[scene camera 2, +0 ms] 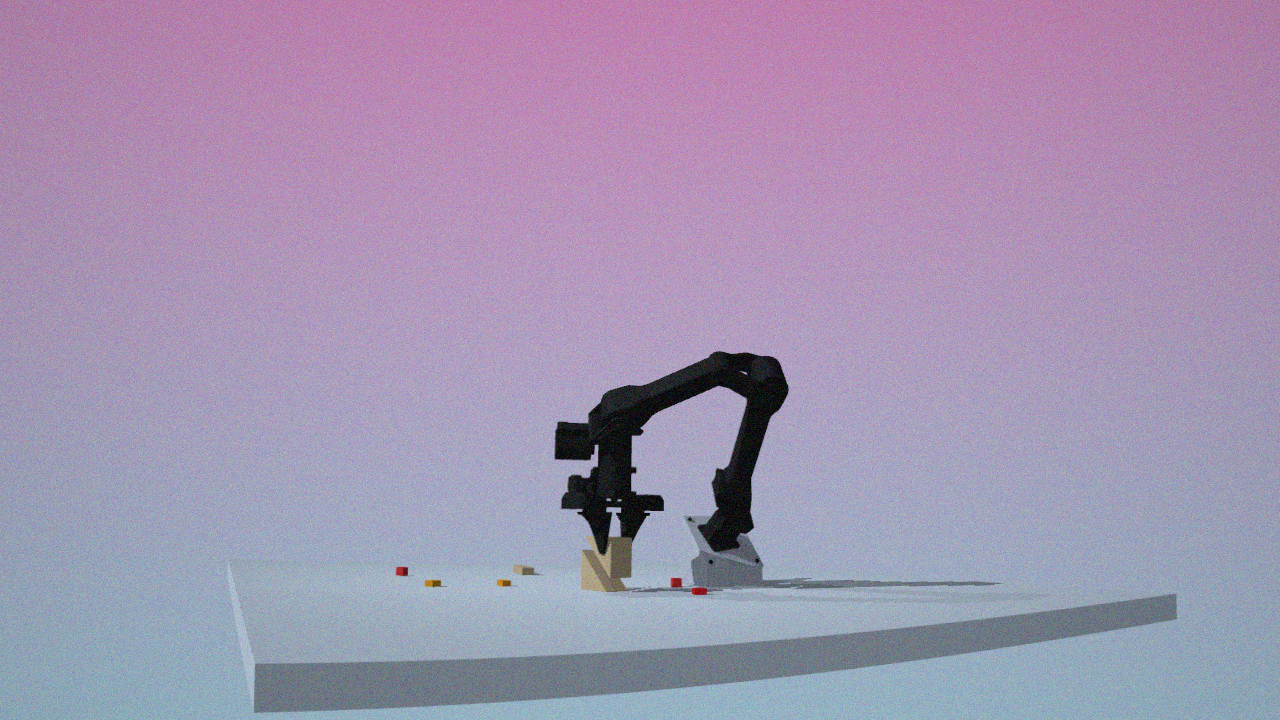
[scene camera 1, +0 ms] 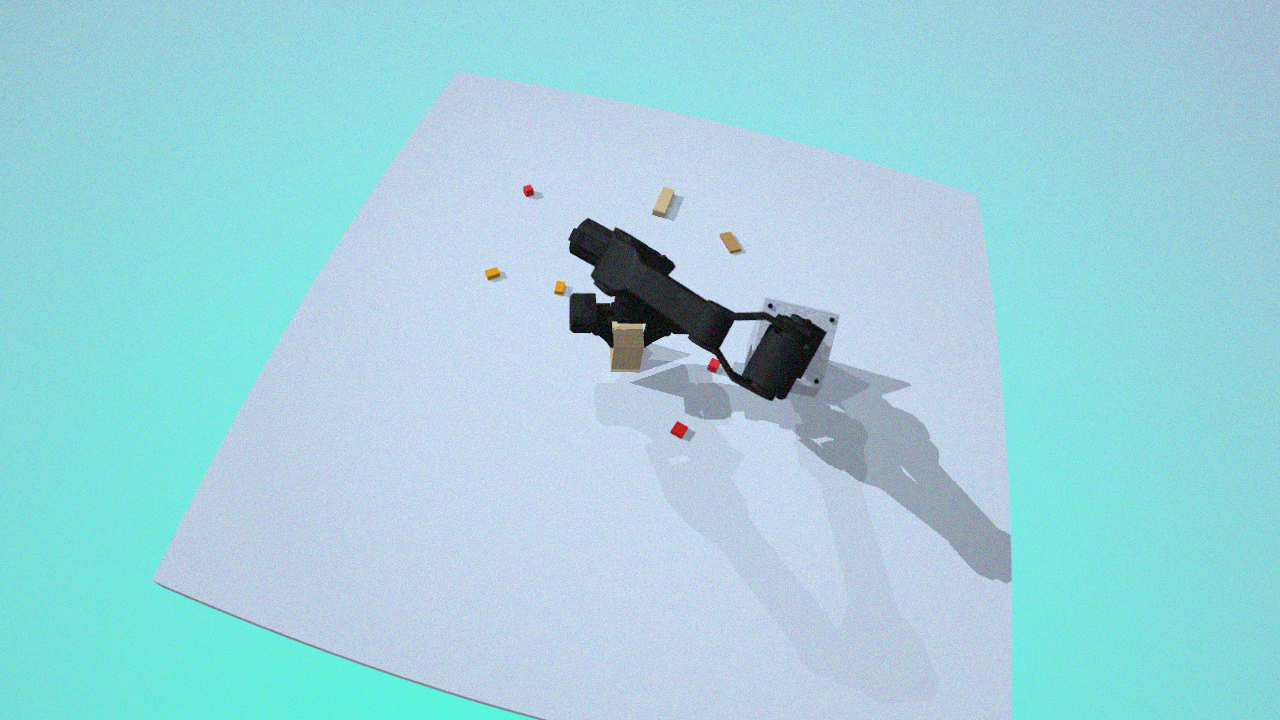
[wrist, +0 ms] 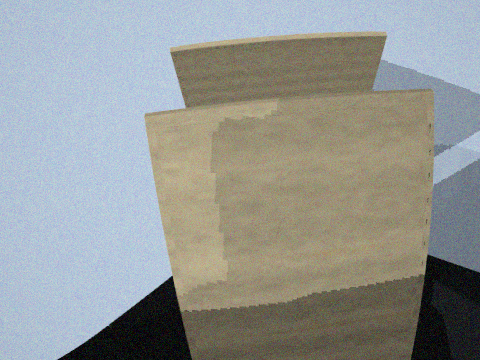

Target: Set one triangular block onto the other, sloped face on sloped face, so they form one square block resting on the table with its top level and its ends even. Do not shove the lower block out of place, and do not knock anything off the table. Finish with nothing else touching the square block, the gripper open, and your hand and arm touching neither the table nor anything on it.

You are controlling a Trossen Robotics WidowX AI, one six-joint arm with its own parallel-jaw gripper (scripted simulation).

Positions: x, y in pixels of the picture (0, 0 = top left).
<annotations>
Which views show the triangular block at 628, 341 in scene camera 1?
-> Scene camera 2, scene camera 1 and the wrist view: all of them.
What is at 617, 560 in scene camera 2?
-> A triangular block.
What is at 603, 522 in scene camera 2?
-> The gripper.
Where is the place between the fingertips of the gripper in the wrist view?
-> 291, 273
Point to a triangular block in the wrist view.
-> At 255, 68
</annotations>
